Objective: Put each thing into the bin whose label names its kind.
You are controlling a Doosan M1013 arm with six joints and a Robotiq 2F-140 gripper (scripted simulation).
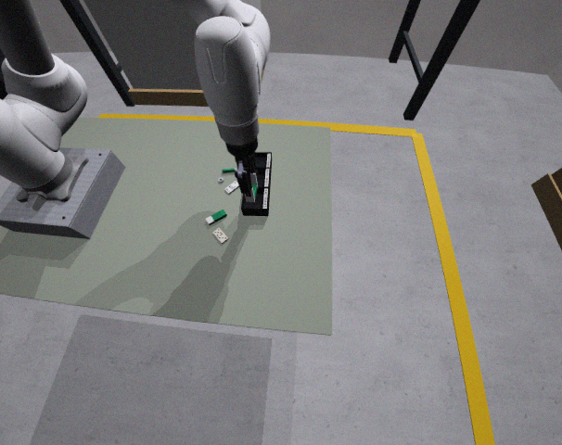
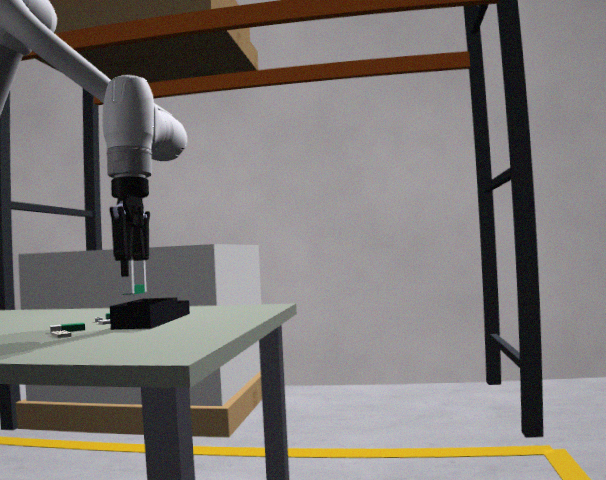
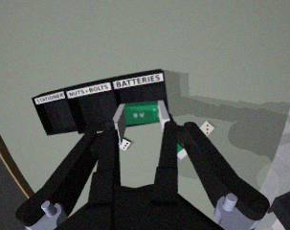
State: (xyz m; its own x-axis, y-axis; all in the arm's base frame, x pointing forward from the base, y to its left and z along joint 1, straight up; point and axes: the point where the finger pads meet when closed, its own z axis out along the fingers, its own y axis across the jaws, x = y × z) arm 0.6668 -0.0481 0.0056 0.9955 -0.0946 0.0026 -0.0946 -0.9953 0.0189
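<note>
The cylindrical battery lies 14 cm to the left of my hand, 10 cm behind it and 9 cm below it. Also, from my hand: green battery 2 cm below, 1 cm to the right; then white domino 12 cm to the right, 10 cm behind, 9 cm below; then green-and-white stick 13 cm behind, 9 cm below, 6 cm to the right.
</note>
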